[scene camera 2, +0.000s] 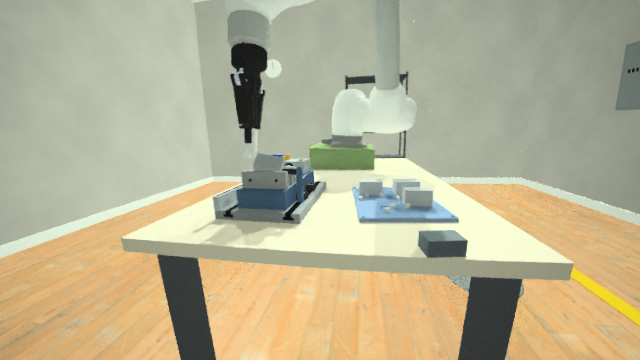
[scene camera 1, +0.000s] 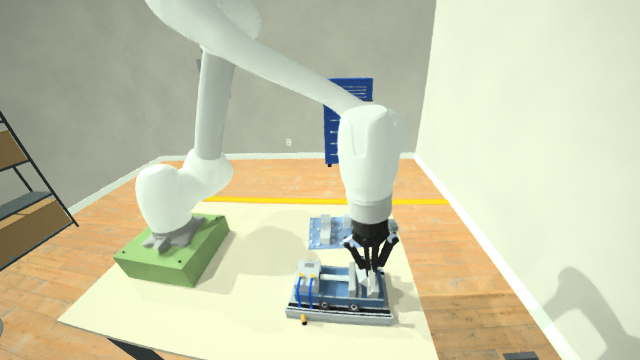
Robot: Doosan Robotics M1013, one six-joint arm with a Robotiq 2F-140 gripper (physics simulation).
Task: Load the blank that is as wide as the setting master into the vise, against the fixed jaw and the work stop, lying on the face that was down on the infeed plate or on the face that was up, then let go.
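Seen in the pictures: gripper, fingertip midpoint: [scene camera 2: 250, 158] [scene camera 1: 371, 282]; arm's base at its link origin: [scene camera 2: 346, 145] [scene camera 1: 176, 231].
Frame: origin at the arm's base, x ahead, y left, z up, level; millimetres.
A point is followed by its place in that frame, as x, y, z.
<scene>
The vise [scene camera 1: 337, 301] @[604, -294, -58] [scene camera 2: 267, 198] @[749, -251, -56] stands near the right edge of the table in the first view. A light grey blank [scene camera 1: 369, 287] @[693, -290, -11] [scene camera 2: 269, 162] @[707, -250, 13] sits tilted at its fixed-jaw end and shows above the fixed jaw [scene camera 2: 265, 180]. The movable jaw [scene camera 1: 352, 281] is on the blank's left in the first view. My gripper [scene camera 1: 369, 272] @[695, -295, 21] [scene camera 2: 250, 149] @[695, -295, 21] is shut, with no blank seen between its fingers; its light tips are over the vise, close to the tilted blank. Whether they touch it is unclear. The blank's lower part is hidden. I cannot tell which block is the setting master.
The blue infeed plate [scene camera 1: 315, 240] @[559, -7, -92] [scene camera 2: 405, 215] @[775, 27, -92] carries grey blocks [scene camera 1: 325, 229] [scene camera 2: 417, 197] and small pegs. A dark block [scene camera 2: 442, 244] @[919, 25, -80] lies at the table's near edge in the second view. The green robot base [scene camera 1: 165, 260] @[42, -152, 5] [scene camera 2: 342, 157] @[145, -37, -44] and the vise's blue hoses [scene camera 1: 298, 292] @[497, -288, 0] also stand there.
</scene>
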